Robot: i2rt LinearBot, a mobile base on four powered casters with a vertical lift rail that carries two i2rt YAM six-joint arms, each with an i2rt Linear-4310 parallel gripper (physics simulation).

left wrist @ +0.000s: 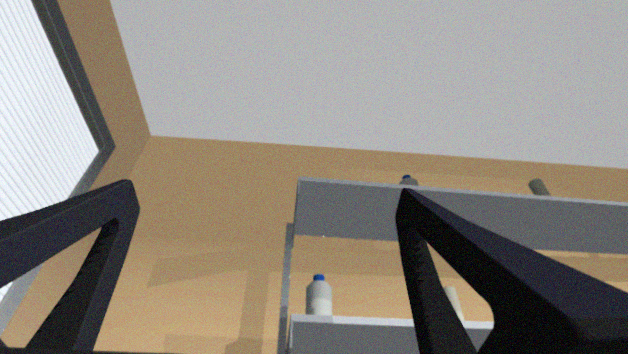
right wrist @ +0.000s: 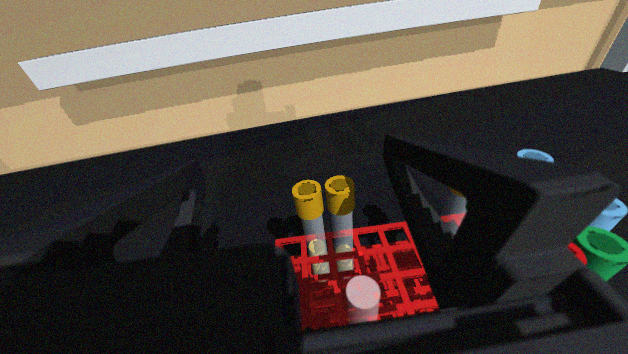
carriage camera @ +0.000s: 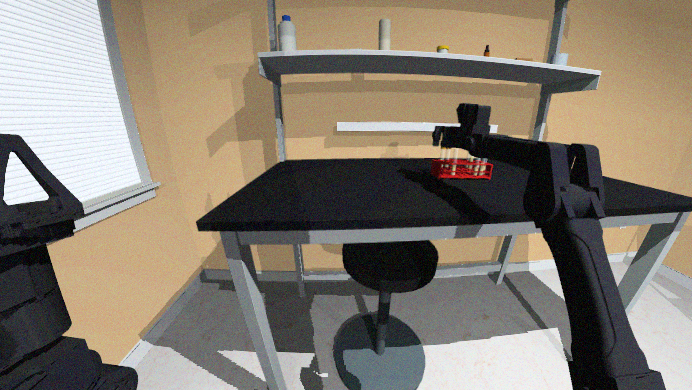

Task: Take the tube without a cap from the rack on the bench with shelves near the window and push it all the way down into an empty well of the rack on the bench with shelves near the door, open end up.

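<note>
The uncapped tube (carriage camera: 453, 169) (right wrist: 363, 292) stands upright in the red rack (carriage camera: 436, 175) (right wrist: 372, 228) on the black bench (carriage camera: 310, 200) beside the window. Its open pale rim faces the camera in the right wrist view. My right gripper (carriage camera: 436, 136) (right wrist: 293, 157) is open and empty, above the rack's left part. Its fingers stand well apart on either side of the line to two yellow-capped tubes, with the uncapped tube lower in the picture. My left gripper (left wrist: 269, 198) is open and empty, raised far to the left of the bench. The door-side rack does not show.
Yellow-capped tubes (right wrist: 308, 200) (right wrist: 341, 200) stand behind the uncapped one. A green-capped tube (right wrist: 602, 250) and blue-capped tubes are at the right. A shelf (carriage camera: 400, 64) with bottles hangs above the bench. A stool (carriage camera: 390, 265) stands at the bench front.
</note>
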